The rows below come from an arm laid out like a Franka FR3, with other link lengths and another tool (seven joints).
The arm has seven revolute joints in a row. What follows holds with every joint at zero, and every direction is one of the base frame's.
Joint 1 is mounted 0.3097 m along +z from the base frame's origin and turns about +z.
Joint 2 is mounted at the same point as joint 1 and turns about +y.
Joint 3 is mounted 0.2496 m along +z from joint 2 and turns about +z.
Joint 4 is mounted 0.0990 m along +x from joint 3 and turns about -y.
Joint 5 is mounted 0.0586 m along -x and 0.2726 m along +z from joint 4 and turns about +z.
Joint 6 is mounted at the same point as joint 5 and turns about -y.
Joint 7 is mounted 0.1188 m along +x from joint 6 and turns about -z.
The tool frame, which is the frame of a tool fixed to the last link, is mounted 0.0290 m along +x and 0.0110 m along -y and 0.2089 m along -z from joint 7; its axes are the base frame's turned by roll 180.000, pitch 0.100 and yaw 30.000 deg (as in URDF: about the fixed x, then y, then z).
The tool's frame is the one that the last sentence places.
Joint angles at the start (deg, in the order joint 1, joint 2, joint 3, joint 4, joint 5, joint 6, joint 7):
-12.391, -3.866, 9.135, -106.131, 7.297, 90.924, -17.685
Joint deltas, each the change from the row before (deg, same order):
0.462, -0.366, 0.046, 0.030, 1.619, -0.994, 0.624
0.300, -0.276, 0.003, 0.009, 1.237, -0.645, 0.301
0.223, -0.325, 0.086, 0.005, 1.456, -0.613, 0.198
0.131, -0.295, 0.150, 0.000, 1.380, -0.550, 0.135
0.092, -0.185, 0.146, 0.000, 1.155, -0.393, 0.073
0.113, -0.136, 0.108, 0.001, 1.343, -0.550, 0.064
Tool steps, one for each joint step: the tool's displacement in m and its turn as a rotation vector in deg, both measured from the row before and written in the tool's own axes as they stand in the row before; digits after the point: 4 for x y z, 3 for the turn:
0.0043, -0.0101, 0.0001, 1.479, 0.619, 0.101
0.0031, -0.0071, -0.0001, 1.072, 0.545, -0.036
0.0038, -0.0079, -0.0004, 1.164, 0.732, -0.171
0.0036, -0.0074, -0.0002, 1.097, 0.693, -0.218
0.0032, -0.0059, 0.0002, 0.922, 0.582, -0.226
0.0033, -0.0066, 0.0009, 1.209, 0.585, -0.231

